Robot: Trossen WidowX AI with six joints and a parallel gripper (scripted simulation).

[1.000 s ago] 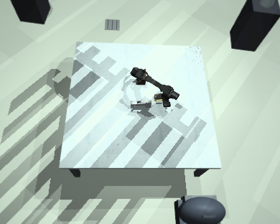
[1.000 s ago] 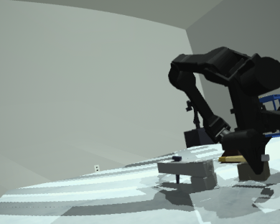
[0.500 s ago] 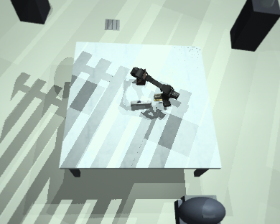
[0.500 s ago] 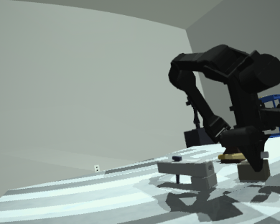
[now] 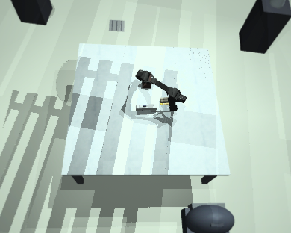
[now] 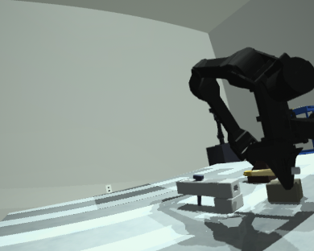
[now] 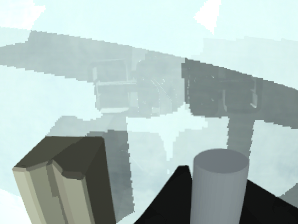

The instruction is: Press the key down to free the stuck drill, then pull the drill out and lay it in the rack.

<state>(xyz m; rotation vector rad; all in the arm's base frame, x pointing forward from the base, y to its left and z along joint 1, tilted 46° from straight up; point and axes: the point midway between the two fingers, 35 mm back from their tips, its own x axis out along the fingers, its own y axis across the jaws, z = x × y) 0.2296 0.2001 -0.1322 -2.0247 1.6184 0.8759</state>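
The drill lies 4 cm to the right of my gripper tip, 3 cm above it and 1 cm ahead of it. From my gripper tip the other things lie so: grey block (20 cm to the right, 5 cm ahead); thin dark pin (22 cm to the right, 5 cm ahead, 1 cm above).
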